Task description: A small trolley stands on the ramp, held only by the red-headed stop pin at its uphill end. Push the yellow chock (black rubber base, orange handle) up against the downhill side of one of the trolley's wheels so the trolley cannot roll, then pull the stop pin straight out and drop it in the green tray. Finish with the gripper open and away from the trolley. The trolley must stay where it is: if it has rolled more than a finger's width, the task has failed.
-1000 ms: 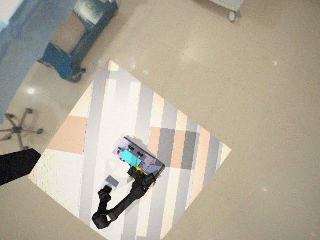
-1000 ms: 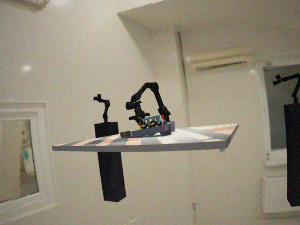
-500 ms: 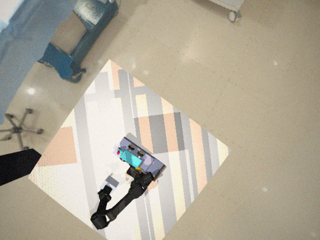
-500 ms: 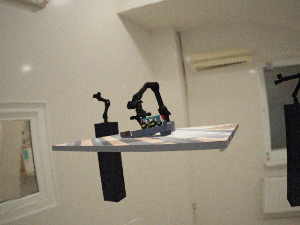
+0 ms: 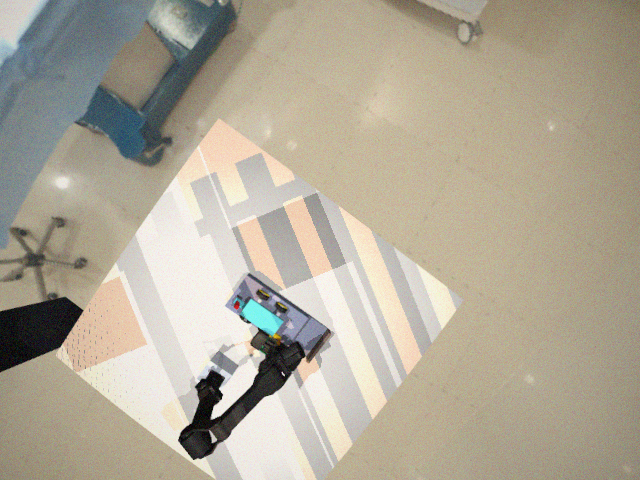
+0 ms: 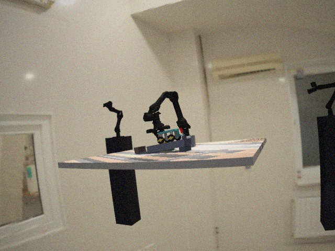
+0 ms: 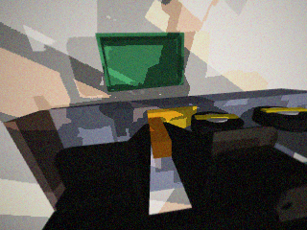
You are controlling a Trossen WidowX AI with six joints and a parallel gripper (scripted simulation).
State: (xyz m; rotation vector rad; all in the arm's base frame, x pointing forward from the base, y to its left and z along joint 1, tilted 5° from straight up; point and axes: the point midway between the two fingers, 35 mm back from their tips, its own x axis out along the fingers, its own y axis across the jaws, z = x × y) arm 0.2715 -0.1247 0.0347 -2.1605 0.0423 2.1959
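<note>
The yellow chock is 2 cm to the left of my gripper tip and 1 cm below it. The rest, counted from my gripper tip: grey ramp: 10 cm to the left, 7 cm ahead, 4 cm below; green tray: 10 cm below, 7 cm behind, 1 cm to the left; trolley: 11 cm to the left, 7 cm ahead, 2 cm above.
</note>
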